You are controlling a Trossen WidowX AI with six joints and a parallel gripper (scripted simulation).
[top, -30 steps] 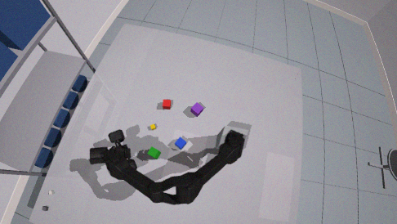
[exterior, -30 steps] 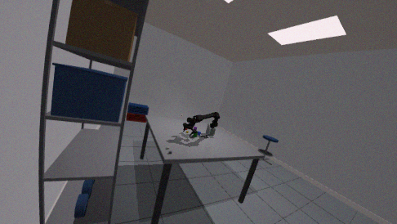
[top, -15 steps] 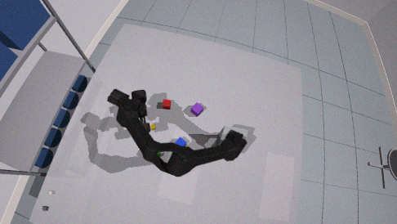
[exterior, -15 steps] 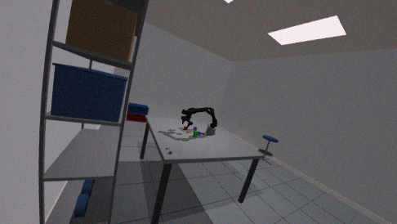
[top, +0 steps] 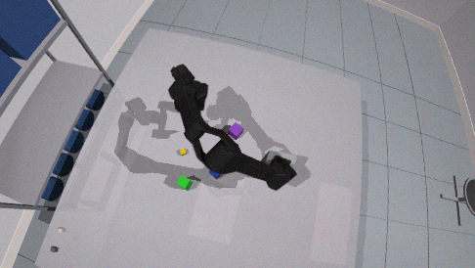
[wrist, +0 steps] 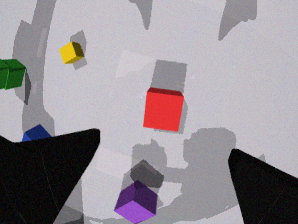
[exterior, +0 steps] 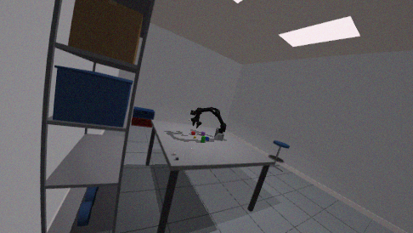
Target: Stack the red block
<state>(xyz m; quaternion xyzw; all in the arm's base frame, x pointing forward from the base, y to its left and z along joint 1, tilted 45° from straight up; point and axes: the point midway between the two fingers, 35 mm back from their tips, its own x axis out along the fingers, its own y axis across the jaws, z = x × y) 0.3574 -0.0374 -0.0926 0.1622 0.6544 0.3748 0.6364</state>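
Right now my gripper tip is 90 mm above the red block. The rest, counted from my gripper tip: small yellow block 20 mm ahead, 140 mm to the left, 100 mm below; then blue block 140 mm behind, 170 mm to the left, 90 mm below; then purple block 160 mm behind, 20 mm to the right, 80 mm below.
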